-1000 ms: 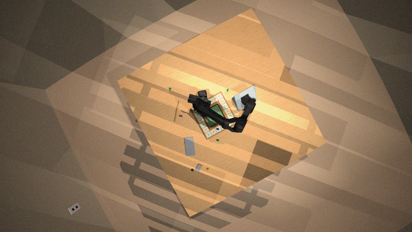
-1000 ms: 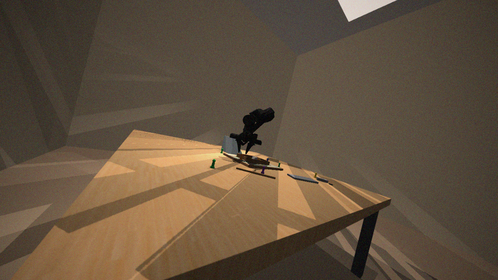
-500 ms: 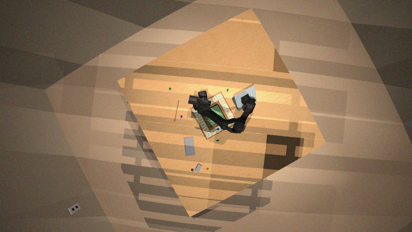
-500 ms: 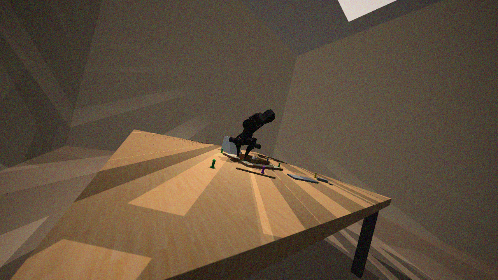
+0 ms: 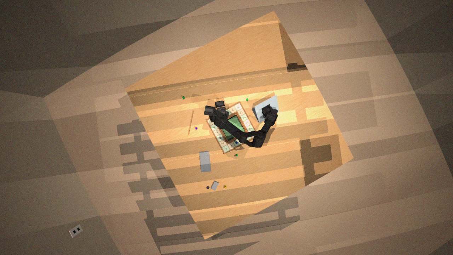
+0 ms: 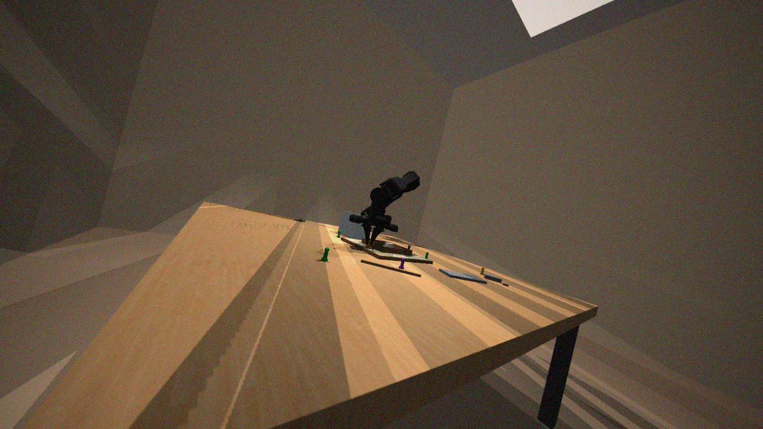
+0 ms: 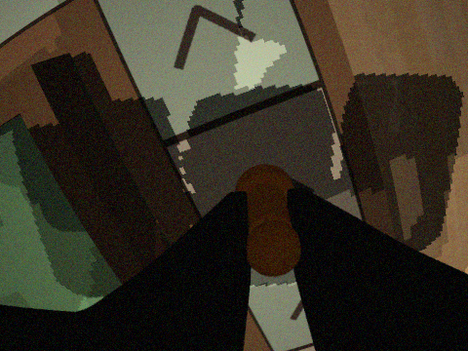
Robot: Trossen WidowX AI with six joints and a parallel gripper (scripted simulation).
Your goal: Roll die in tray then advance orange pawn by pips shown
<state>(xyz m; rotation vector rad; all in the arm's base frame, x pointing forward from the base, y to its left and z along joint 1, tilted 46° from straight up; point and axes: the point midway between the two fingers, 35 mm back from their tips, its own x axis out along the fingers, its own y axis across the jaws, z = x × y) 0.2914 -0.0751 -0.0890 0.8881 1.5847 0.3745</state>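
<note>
Right now my gripper tip is 2 cm past the white die and 12 cm to the right of it. From my gripper tip the other things lie so: purple pawn 21 cm ahead, 1 cm to the right, 1 cm below; then green tray 2 cm behind, 11 cm to the left, 2 cm below; then orange pawn 1 cm above.
</note>
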